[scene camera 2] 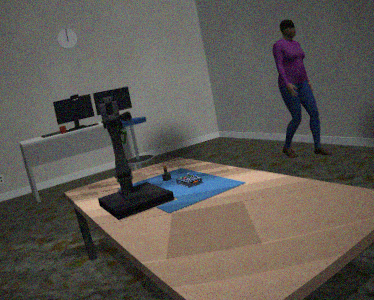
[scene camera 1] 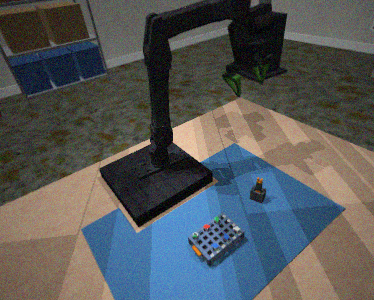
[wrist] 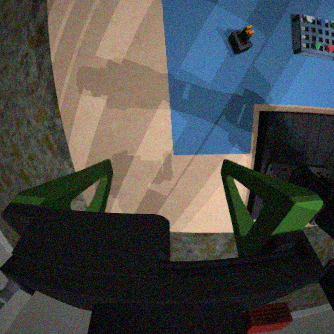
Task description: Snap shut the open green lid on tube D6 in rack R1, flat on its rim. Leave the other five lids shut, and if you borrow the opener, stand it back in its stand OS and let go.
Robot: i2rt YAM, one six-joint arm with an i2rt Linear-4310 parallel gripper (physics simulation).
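Seen in the pictures: gripper, between the fingertips: (scene camera 2: pixel 122 142) (scene camera 1: pixel 250 90) (wrist: pixel 166 164); arm's base, origin of its link: (scene camera 2: pixel 128 194) (scene camera 1: pixel 161 163) (wrist: pixel 296 176).
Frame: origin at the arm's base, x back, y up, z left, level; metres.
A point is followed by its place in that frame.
The rack R1 (scene camera 1: pixel 226 251) @(z 0.007, x -0.383, y -0.039 m) (scene camera 2: pixel 189 182) @(z -0.064, x -0.315, y -0.013 m) (wrist: pixel 297 37) @(z 0.055, x -0.332, y -0.038 m) lies on the blue mat, cut off by the edge in the wrist view. Two green lids (scene camera 1: pixel 217 219) @(z 0.029, x -0.313, y 0.002 m) (scene camera 1: pixel 195 235) @(z -0.053, x -0.329, y 0.012 m), a red lid (scene camera 1: pixel 207 227) @(z -0.009, x -0.319, y 0.002 m), two blue lids (scene camera 1: pixel 226 237) @(z 0.015, x -0.371, y 0.002 m) (scene camera 1: pixel 215 245) @(z -0.022, x -0.375, y 0.002 m) and a white one (scene camera 1: pixel 236 228) @(z 0.054, x -0.364, y 0.002 m) show on it. They are too small to tell which is open or which is D6. The orange-tipped opener (scene camera 1: pixel 259 181) @(z 0.200, x -0.288, y 0.034 m) (wrist: pixel 248 30) @(z 0.200, x -0.290, y 0.034 m) stands upright in its dark stand OS (scene camera 1: pixel 257 195) @(z 0.189, x -0.297, y -0.012 m) (scene camera 2: pixel 166 177) @(z 0.179, x -0.278, y -0.019 m) (wrist: pixel 241 45) @(z 0.201, x -0.272, y -0.003 m). My gripper (scene camera 1: pixel 250 87) @(z 0.312, x -0.095, y 0.228 m) (wrist: pixel 166 164) @(z 0.312, x -0.095, y 0.228 m) is open and empty, high above and away from the rack and the opener.
The blue mat (scene camera 1: pixel 170 270) @(z -0.142, x -0.349, y -0.040 m) (scene camera 2: pixel 215 186) @(z -0.175, x -0.406, y -0.040 m) (wrist: pixel 200 30) @(z 0.284, x -0.310, y -0.040 m) lies on the wooden table (scene camera 1: pixel 45 235) @(z -0.412, x -0.051, y -0.043 m) (scene camera 2: pixel 310 215) @(z -0.804, x -0.454, y -0.043 m). The black arm base (scene camera 1: pixel 155 182) @(z -0.057, x -0.077, y 0.000 m) (scene camera 2: pixel 135 200) @(z -0.128, x 0.001, y -0.001 m) (wrist: pixel 300 130) @(z 0.033, x -0.116, y 0.001 m) stands at the mat's edge. A person (scene camera 2: pixel 291 65) stands beyond the table.
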